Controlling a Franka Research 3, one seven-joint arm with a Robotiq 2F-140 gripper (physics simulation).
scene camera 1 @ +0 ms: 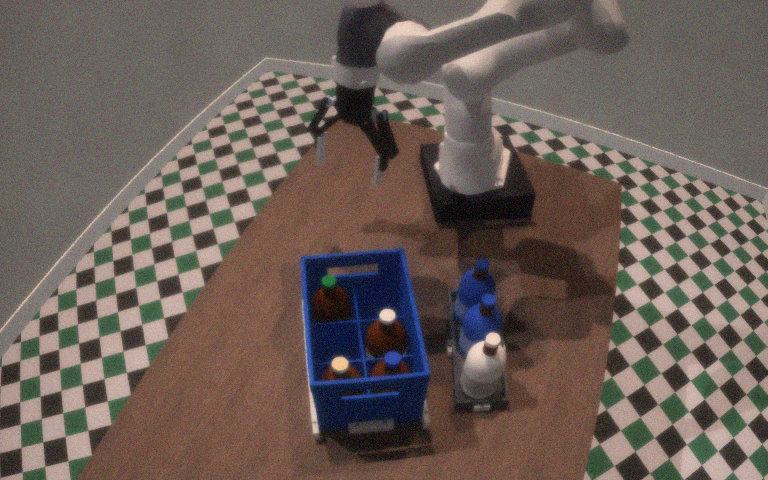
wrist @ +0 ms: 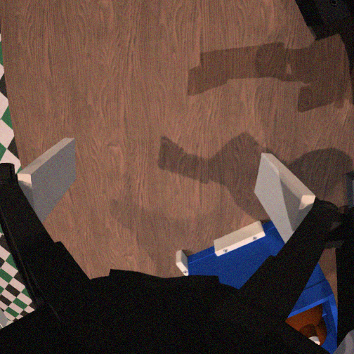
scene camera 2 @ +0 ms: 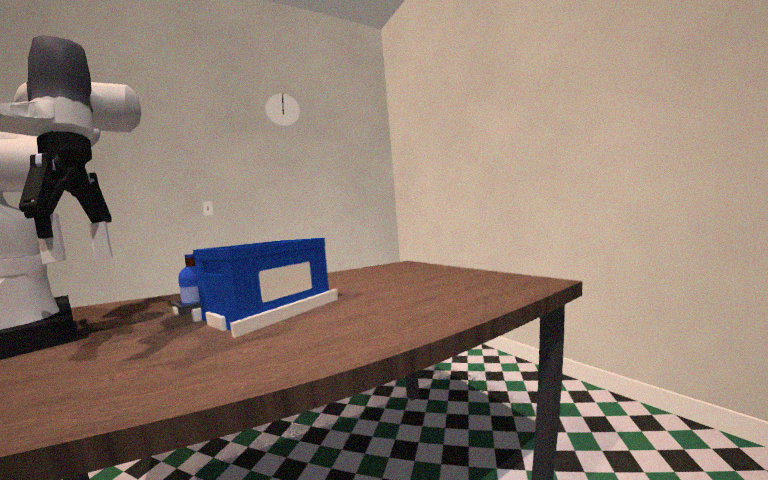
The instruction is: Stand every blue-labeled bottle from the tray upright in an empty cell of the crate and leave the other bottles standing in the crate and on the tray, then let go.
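My gripper (scene camera 1: pixel 348 171) (scene camera 2: pixel 77 257) (wrist: pixel 166 165) is open and empty, high above the table behind the crate. The blue crate (scene camera 1: pixel 334 410) (scene camera 2: pixel 243 294) (wrist: pixel 225 272) has six cells. Brown bottles with green (scene camera 1: pixel 331 302), white (scene camera 1: pixel 386 336), cream (scene camera 1: pixel 339 366) and blue (scene camera 1: pixel 392 360) caps stand in the back-left, middle-right, front-left and front-right cells. The back-right and middle-left cells are empty. On the dark tray (scene camera 1: pixel 462 405), a rear blue bottle (scene camera 1: pixel 474 286), a middle blue bottle (scene camera 1: pixel 481 325) and a front white bottle (scene camera 1: pixel 482 370) stand upright in a row. Their labels are partly hidden.
The robot's black base (scene camera 1: pixel 484 208) (scene camera 2: pixel 33 333) stands on the wooden table (scene camera 1: pixel 237 350) (scene camera 2: pixel 396 316) (wrist: pixel 100 90) behind the tray. Pale strips (scene camera 2: pixel 283 313) (wrist: pixel 240 238) lie along the crate's foot. The crate stands left of the tray, with a narrow gap between.
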